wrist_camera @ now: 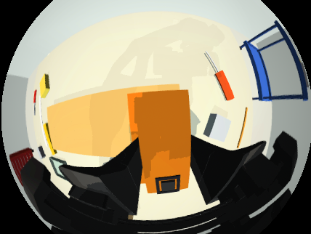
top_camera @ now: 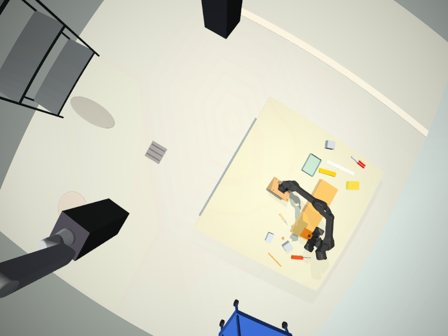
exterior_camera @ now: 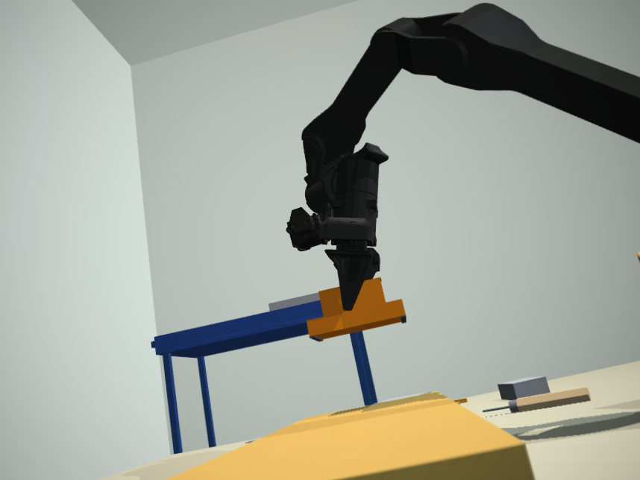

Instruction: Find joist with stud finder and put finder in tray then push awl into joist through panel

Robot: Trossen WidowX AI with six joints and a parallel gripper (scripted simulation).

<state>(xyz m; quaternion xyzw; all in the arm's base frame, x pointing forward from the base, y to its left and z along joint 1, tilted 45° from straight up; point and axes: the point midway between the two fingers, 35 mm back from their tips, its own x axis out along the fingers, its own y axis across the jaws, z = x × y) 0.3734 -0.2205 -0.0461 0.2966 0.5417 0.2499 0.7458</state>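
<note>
Right now the tray is 250 mm behind my gripper tip, 510 mm to the left of it and 150 mm below it. Also, from my gripper tip: stud finder (20 mm behind, 20 mm above); then pencil (50 mm behind, 350 mm to the right, 160 mm below); then awl (180 mm behind, 20 mm to the right, 150 mm below).
</note>
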